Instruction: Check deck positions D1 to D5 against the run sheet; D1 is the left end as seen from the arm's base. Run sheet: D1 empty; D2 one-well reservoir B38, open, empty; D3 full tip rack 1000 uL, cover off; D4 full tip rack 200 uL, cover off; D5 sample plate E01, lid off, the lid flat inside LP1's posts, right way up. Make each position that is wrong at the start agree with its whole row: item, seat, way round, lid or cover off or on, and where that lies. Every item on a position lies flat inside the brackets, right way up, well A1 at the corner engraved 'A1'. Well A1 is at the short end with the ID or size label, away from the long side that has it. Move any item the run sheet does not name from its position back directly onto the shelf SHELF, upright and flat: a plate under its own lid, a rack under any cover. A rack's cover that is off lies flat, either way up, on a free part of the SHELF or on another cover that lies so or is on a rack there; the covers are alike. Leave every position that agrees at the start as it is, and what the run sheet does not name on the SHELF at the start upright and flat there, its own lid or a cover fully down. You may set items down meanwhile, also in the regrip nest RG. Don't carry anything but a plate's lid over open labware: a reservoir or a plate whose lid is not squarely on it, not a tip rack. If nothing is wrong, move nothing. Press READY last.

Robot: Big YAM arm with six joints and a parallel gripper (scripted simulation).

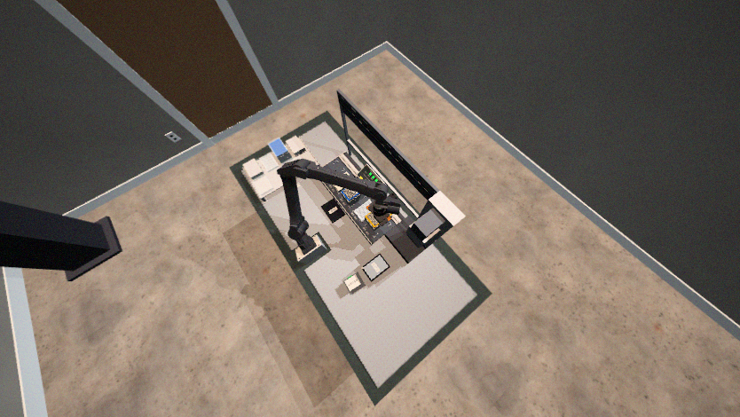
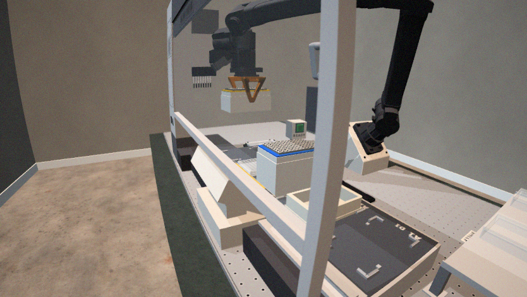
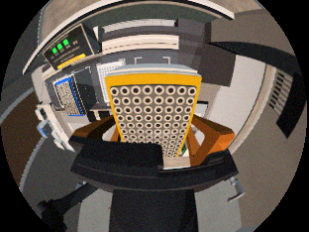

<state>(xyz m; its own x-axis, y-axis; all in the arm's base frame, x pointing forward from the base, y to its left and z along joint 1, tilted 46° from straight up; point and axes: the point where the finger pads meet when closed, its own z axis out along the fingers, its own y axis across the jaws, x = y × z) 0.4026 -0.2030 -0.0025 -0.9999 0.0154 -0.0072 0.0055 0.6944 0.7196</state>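
My gripper is now 1 cm to the left of the yellow-rimmed tip rack, 1 cm below it and 1 cm past it. Round my hand: white sample plate (17 cm below, 13 cm to the left); frame bar (20 cm to the left, 19 cm ahead, 6 cm below); blue-rimmed tip rack (25 cm to the left, 11 cm below, 1 cm behind).
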